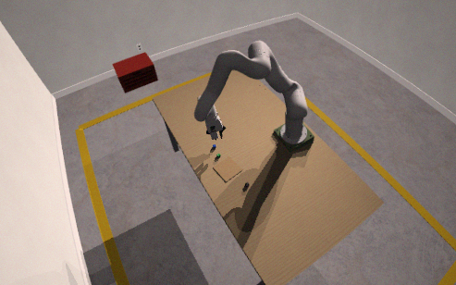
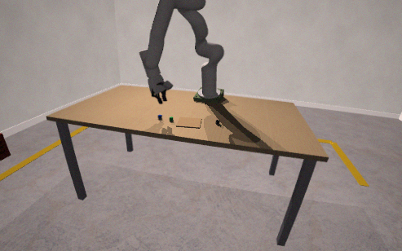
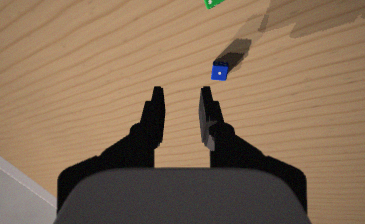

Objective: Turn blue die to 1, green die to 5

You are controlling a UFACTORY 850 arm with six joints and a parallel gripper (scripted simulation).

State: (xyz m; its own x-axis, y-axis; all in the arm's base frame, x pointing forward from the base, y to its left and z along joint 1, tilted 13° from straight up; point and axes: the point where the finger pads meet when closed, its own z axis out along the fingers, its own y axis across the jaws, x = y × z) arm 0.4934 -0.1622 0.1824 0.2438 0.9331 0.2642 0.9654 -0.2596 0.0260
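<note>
Right now the blue die is 3 cm ahead of my hand and 11 cm below it. Round my hand: mat 2 cm ahead, 20 cm to the left, 11 cm below; black die 4 cm behind, 36 cm to the left, 11 cm below; green die 4 cm ahead, 8 cm to the left, 11 cm below.
</note>
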